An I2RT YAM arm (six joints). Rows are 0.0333 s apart.
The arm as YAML. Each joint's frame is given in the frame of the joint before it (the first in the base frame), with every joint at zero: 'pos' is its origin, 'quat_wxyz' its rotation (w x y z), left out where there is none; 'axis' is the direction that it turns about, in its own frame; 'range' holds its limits. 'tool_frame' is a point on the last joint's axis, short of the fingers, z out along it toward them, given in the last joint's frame.
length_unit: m
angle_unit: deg
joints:
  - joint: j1
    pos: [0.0, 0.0, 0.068]
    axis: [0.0, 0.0, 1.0]
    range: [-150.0, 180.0]
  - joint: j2
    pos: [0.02, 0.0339, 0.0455]
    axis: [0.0, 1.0, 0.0]
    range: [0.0, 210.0]
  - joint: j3
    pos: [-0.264, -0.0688, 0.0]
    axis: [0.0, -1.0, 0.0]
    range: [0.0, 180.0]
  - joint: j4
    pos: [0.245, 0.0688, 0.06]
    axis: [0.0, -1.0, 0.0]
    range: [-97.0, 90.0]
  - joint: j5
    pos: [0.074, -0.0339, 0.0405]
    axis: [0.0, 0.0, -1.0]
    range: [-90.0, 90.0]
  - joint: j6
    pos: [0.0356, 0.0, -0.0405]
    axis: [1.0, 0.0, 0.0]
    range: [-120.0, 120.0]
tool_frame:
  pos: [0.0, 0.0, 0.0]
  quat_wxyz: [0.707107, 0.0, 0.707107, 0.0]
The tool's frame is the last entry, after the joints.
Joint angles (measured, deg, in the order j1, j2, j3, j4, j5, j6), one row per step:
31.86, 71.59, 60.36, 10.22, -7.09, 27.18
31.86, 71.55, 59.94, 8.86, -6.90, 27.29
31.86, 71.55, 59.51, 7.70, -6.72, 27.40
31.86, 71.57, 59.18, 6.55, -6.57, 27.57
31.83, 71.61, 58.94, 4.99, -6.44, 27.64
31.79, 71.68, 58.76, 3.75, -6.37, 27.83
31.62, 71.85, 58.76, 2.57, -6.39, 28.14
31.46, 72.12, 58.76, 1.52, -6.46, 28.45
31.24, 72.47, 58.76, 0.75, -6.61, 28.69
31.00, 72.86, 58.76, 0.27, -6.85, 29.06
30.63, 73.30, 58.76, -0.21, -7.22, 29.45
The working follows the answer.
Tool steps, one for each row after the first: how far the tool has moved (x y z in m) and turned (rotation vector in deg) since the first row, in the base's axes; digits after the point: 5 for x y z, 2 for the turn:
-0.00011, -0.00021, -0.00505, -0.84, 1.54, -0.19
-0.00014, -0.00036, -0.00997, -1.60, 2.96, -0.38
-0.00019, -0.00050, -0.01433, -2.27, 4.33, -0.54
-0.00024, -0.00080, -0.01900, -3.20, 5.93, -0.71
-0.00018, -0.00106, -0.02281, -3.85, 7.30, -0.84
0.00055, -0.00163, -0.02585, -4.31, 8.65, -1.03
0.00157, -0.00193, -0.02913, -4.75, 9.97, -1.17
0.00305, -0.00227, -0.03226, -5.13, 11.09, -1.28
0.00476, -0.00253, -0.03506, -5.25, 12.08, -1.34
0.00692, -0.00324, -0.03810, -5.35, 13.16, -1.40

Tool pose at each row, in the base's axes (x y z in m, rotation vector in deg; rounded; the steps above come from the unrounded poses):
0.25072, 0.16099, 0.37320, -9.66, 94.76, 51.15
0.25062, 0.16079, 0.36815, -9.42, 96.57, 50.65
0.25058, 0.16063, 0.36323, -9.19, 98.23, 50.18
0.25053, 0.16050, 0.35887, -8.93, 99.81, 49.78
0.25049, 0.16019, 0.35420, -8.74, 101.71, 49.19
0.25055, 0.15993, 0.35039, -8.48, 103.28, 48.81
0.25128, 0.15936, 0.34735, -8.05, 104.72, 48.53
0.25230, 0.15906, 0.34407, -7.66, 106.14, 48.30
0.25378, 0.15873, 0.34094, -7.33, 107.34, 48.11
0.25549, 0.15846, 0.33814, -6.92, 108.32, 48.14
0.25764, 0.15775, 0.33510, -6.45, 109.35, 48.19

